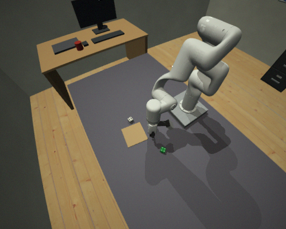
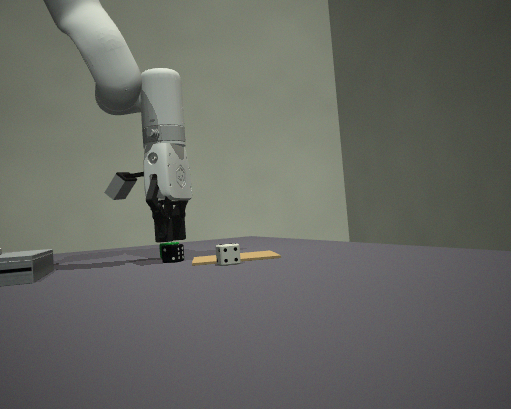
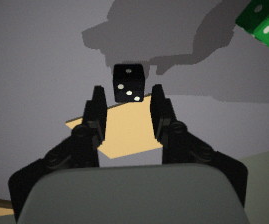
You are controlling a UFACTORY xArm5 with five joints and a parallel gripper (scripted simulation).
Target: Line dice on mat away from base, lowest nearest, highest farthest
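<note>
Now: the black die 40 mm below my hand. The rest, counted from my hand: tan mat: 90 mm ahead, 80 mm to the right, 50 mm below; green die: 30 mm ahead, 130 mm to the left, 40 mm below; white die: 40 mm ahead, 180 mm to the right, 40 mm below.
</note>
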